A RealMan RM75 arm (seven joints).
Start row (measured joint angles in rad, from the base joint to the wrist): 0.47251, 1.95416, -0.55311, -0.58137, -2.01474, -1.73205, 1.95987
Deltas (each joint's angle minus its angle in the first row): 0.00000, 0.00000, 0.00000, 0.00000, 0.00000, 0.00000, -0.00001; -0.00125, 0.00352, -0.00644, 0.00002, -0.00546, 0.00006, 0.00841; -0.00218, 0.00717, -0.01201, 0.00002, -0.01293, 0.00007, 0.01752; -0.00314, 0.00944, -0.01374, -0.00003, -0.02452, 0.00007, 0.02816; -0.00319, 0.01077, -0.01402, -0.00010, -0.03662, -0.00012, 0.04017; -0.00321, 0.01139, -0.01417, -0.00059, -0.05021, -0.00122, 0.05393; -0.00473, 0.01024, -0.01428, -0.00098, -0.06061, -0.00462, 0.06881; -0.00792, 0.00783, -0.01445, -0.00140, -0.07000, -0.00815, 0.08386; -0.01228, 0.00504, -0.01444, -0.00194, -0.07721, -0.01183, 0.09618; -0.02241, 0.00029, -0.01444, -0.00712, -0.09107, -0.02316, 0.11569; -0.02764, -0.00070, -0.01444, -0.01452, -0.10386, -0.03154, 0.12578; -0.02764, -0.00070, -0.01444, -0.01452, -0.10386, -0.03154, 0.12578; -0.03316, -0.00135, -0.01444, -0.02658, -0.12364, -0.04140, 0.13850; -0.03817, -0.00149, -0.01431, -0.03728, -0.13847, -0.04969, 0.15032; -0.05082, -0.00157, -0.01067, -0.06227, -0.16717, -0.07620, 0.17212; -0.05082, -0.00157, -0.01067, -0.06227, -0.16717, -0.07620, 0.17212
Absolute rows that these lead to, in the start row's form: 0.47251, 1.95416, -0.55311, -0.58137, -2.01474, -1.73205, 1.95986; 0.47126, 1.95768, -0.55955, -0.58135, -2.02020, -1.73199, 1.96828; 0.47033, 1.96133, -0.56512, -0.58135, -2.02767, -1.73198, 1.97739; 0.46937, 1.96360, -0.56685, -0.58140, -2.03926, -1.73198, 1.98803; 0.46932, 1.96493, -0.56713, -0.58147, -2.05136, -1.73217, 2.00004; 0.46930, 1.96555, -0.56728, -0.58196, -2.06495, -1.73327, 2.01380; 0.46778, 1.96440, -0.56739, -0.58235, -2.07535, -1.73667, 2.02868; 0.46459, 1.96199, -0.56756, -0.58277, -2.08474, -1.74020, 2.04373; 0.46023, 1.95920, -0.56755, -0.58331, -2.09195, -1.74388, 2.05605; 0.45010, 1.95445, -0.56755, -0.58849, -2.10581, -1.75521, 2.07556; 0.44487, 1.95346, -0.56755, -0.59589, -2.11860, -1.76359, 2.08565; 0.44487, 1.95346, -0.56755, -0.59589, -2.11860, -1.76359, 2.08565; 0.43935, 1.95281, -0.56755, -0.60795, -2.13838, -1.77345, 2.09837; 0.43434, 1.95267, -0.56742, -0.61865, -2.15321, -1.78174, 2.11019; 0.42169, 1.95259, -0.56378, -0.64364, -2.18191, -1.80825, 2.13199; 0.42169, 1.95259, -0.56378, -0.64364, -2.18191, -1.80825, 2.13199
